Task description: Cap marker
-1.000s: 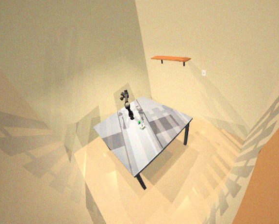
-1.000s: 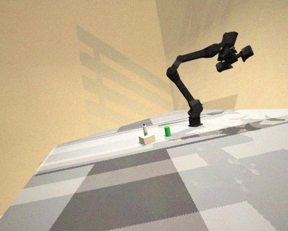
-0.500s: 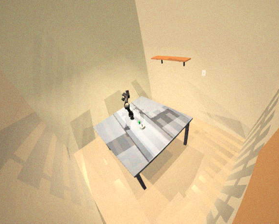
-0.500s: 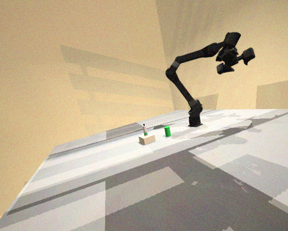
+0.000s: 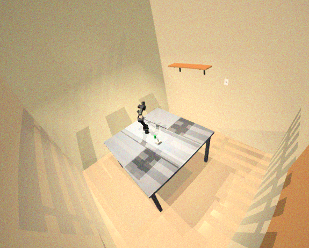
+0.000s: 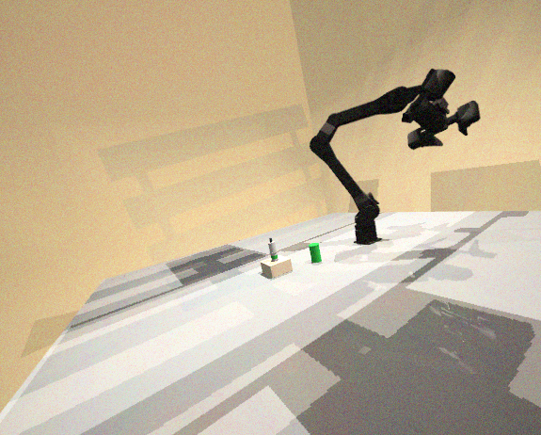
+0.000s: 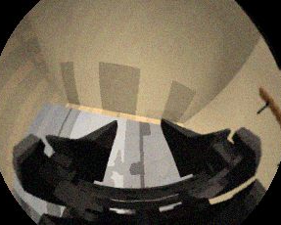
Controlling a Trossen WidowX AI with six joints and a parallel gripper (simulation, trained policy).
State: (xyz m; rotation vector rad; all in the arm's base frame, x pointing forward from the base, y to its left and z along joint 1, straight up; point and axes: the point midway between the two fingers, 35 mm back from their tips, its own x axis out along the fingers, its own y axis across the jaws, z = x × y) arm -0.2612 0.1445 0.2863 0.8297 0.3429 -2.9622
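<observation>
Right now my gripper tip is 500 mm short of the green cap, 240 mm above it and 150 mm to the left of it. The rest, counted from my gripper tip: tan holder block (620 mm ahead, 250 mm below, 180 mm to the right).
</observation>
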